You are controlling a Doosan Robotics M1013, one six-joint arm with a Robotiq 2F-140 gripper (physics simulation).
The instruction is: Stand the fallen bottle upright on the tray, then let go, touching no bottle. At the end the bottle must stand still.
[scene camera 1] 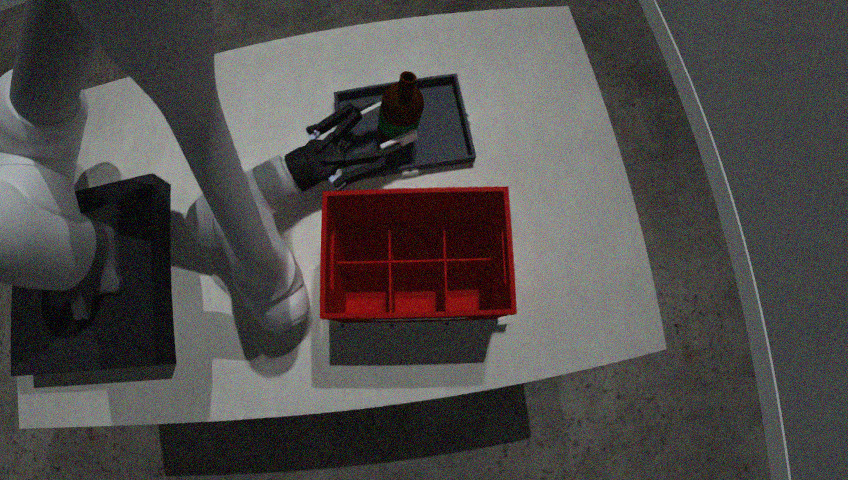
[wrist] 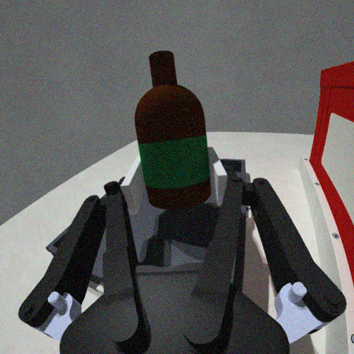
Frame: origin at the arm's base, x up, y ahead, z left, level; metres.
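Seen in the pictures: arm's base, origin of its link: (scene camera 1: pixel 85 256).
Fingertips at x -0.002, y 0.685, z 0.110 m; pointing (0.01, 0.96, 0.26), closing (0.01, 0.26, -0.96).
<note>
Offsets run from my fingertips to a thing's top centre. "spot": to the spot under its first point. Level surfaces: height alone.
The brown bottle with a green band @[dx +0.122, dy -0.005, dz -0.001 m] (scene camera 1: pixel 403 104) (wrist: pixel 171 117) is upright, neck up, with a slight lean in the wrist view. My gripper (scene camera 1: pixel 385 124) (wrist: pixel 175 162) is shut on its lower part, one light fingertip pad on each side. The gripper reaches in nearly level from the left in the scene view. The bottle is over the left-middle part of the dark grey tray @[spot: dx -0.043, dy +0.115, dz -0.007 m] (scene camera 1: pixel 465 118) (wrist: pixel 145 230), whose floor shows a dark shadow in the wrist view. Whether the bottle's base touches the tray cannot be told.
A red crate with compartments @[dx +0.107, dy -0.040, dz -0.270 m] (scene camera 1: pixel 416 190) (wrist: pixel 340 76) stands close to the tray, below it in the scene view and at the right in the wrist view. A dark block (scene camera 1: pixel 148 333) is at the left beneath the arm. The white table @[dx -0.068 m] (scene camera 1: pixel 583 237) carries all of these.
</note>
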